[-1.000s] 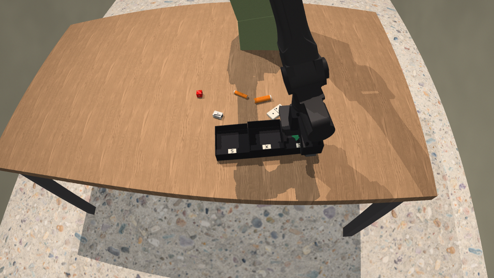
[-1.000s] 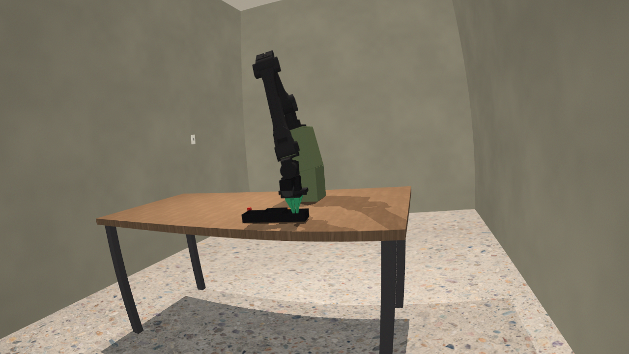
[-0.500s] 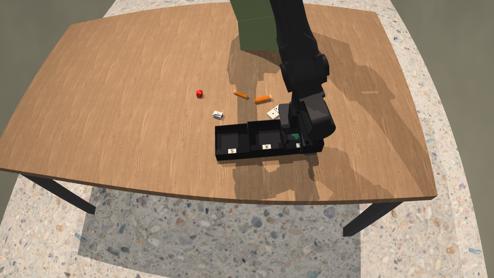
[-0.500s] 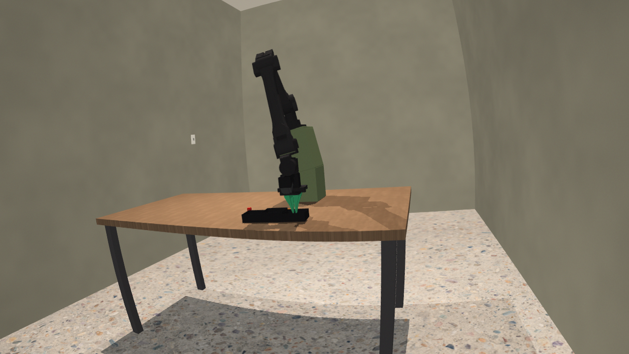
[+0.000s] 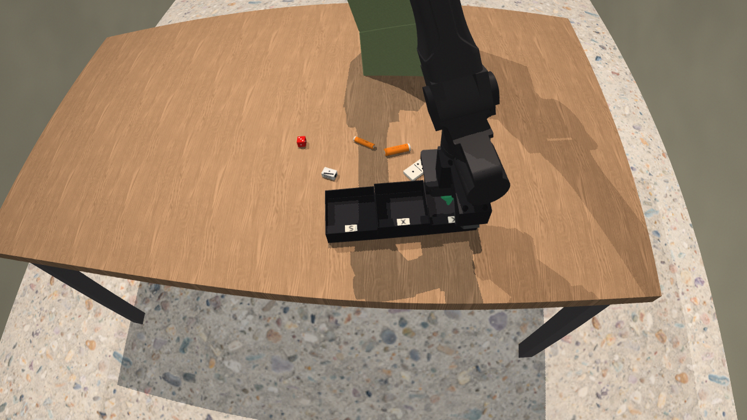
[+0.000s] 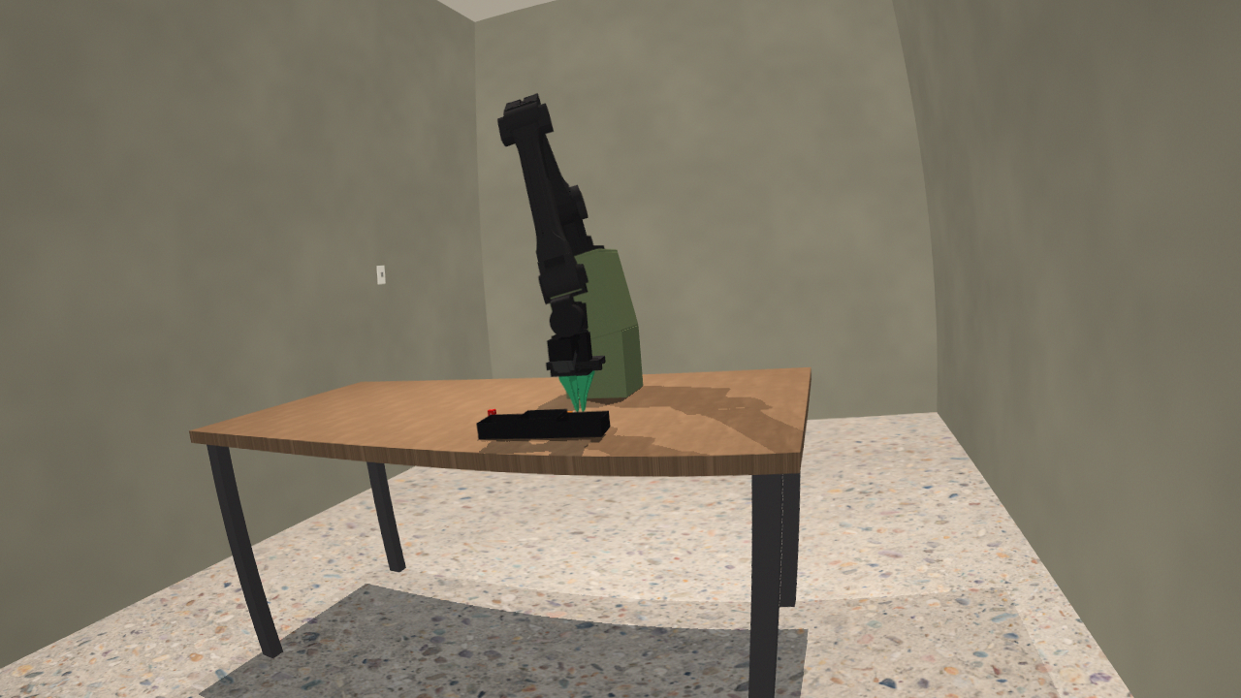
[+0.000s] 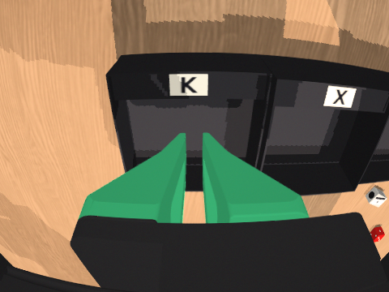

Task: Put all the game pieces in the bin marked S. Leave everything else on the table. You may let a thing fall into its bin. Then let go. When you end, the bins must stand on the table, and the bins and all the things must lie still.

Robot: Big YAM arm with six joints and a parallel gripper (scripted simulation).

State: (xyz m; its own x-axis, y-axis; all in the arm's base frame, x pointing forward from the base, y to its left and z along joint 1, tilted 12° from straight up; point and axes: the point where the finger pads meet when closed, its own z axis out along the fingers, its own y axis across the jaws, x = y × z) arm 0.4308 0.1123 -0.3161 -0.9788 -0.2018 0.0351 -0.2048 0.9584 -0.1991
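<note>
The red die lies 130 mm behind my hand, 290 mm to the right of it and 40 mm below it. Round my hand: black bin marked S 10 mm ahead, 80 mm to the right, 30 mm below; then white domino 90 mm behind, 60 mm to the right, 50 mm below; then orange cylinder 140 mm behind, 170 mm to the right, 50 mm below.
</note>
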